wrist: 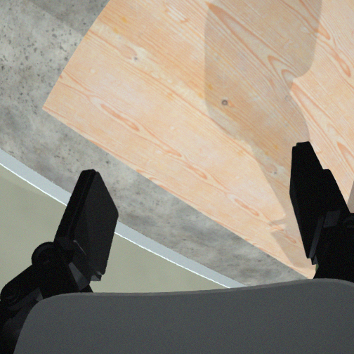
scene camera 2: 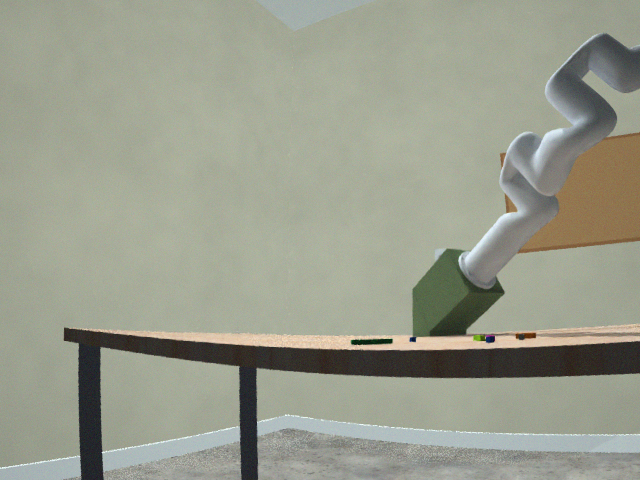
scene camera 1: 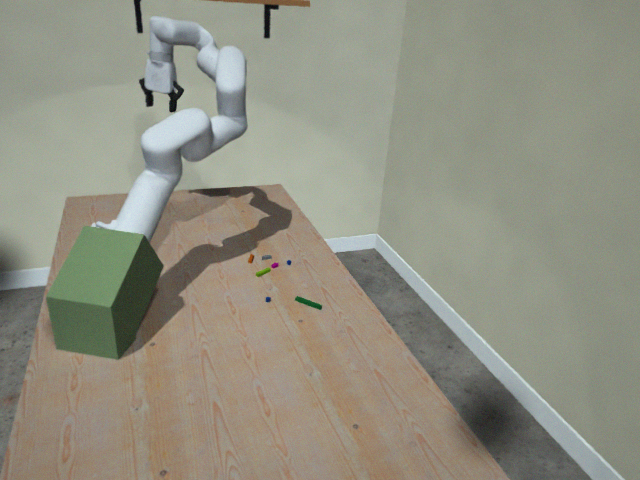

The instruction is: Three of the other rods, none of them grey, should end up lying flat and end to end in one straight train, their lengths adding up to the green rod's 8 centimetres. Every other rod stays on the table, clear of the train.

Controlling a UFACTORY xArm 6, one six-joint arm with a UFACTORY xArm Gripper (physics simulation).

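Where they show: gripper, fingertip midpoint: (scene camera 1: 161, 109); arm's base at its link origin: (scene camera 2: 476, 270) (scene camera 1: 125, 246).
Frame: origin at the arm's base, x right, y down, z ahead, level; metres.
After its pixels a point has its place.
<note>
The long green rod (scene camera 1: 308, 302) @(z 0.459, x -0.022, y 0.168 m) (scene camera 2: 371, 341) @(z 0.464, x -0.029, y 0.171 m) lies flat, nearest the right edge in scene camera 1. A blue rod (scene camera 1: 268, 299) @(z 0.350, x -0.035, y 0.169 m) (scene camera 2: 412, 339) @(z 0.353, x -0.042, y 0.172 m) lies to its left. A lime rod (scene camera 1: 263, 271) @(z 0.329, x -0.182, y 0.167 m) (scene camera 2: 478, 337) @(z 0.341, x -0.191, y 0.170 m) lies farther back, with a magenta rod (scene camera 1: 275, 265) @(z 0.364, x -0.225, y 0.169 m) close to its right end. A second blue rod (scene camera 1: 288, 262) @(z 0.404, x -0.246, y 0.169 m) lies right of the magenta one. A grey rod (scene camera 1: 266, 257) @(z 0.334, x -0.274, y 0.169 m) and an orange rod (scene camera 1: 251, 258) @(z 0.288, x -0.263, y 0.168 m) (scene camera 2: 528, 335) @(z 0.293, x -0.275, y 0.171 m) lie behind them. My gripper (scene camera 1: 161, 107) @(z -0.058, x -0.705, y -0.180 m) (wrist: 196, 180) is open and empty, high above the table's far end, well away from the rods.
A large green block (scene camera 1: 85, 294) @(z -0.035, x 0.180, y 0.025 m) (scene camera 2: 444, 299) @(z 0.060, x 0.072, y 0.075 m) stands around the arm's base on the left of the wooden table (scene camera 1: 232, 392) @(z 0.288, x 0.311, y 0.176 m) (wrist: 150, 115). The arm's shadow crosses the table behind the rods. A shelf (scene camera 1: 258, 2) is on the back wall. The table's far corner shows in the wrist view.
</note>
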